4 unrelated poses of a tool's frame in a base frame.
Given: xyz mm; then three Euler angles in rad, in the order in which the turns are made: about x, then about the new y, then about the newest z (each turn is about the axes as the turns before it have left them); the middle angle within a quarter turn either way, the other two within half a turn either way.
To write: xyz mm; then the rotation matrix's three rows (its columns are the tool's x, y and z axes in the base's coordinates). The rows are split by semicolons. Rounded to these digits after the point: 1 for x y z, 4 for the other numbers.
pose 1, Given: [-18.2, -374.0, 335.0, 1.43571, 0.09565, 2.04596]
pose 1, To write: -18.2, -374.0, 335.0; -0.4554, -0.8852, 0.0955; 0.0765, -0.1458, -0.9864; 0.8870, -0.4419, 0.1341
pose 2, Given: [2.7, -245.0, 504.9, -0.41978, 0.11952, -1.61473]
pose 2, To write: 2.7, -245.0, 504.9; -0.0436, 0.9919, 0.1192; -0.9102, -0.0887, 0.4047; 0.4119, -0.0909, 0.9067
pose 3, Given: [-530.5, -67.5, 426.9, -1.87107, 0.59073, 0.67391]
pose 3, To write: -530.5, -67.5, 426.9; 0.6490, -0.5183, 0.5570; -0.6003, 0.1009, 0.7934; -0.4674, -0.8492, -0.2457
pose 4, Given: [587.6, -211.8, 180.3, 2.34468, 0.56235, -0.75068]
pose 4, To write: 587.6, -211.8, 180.3; 0.6186, 0.5771, 0.5332; 0.7556, -0.2509, -0.6051; -0.2154, 0.7772, -0.5913
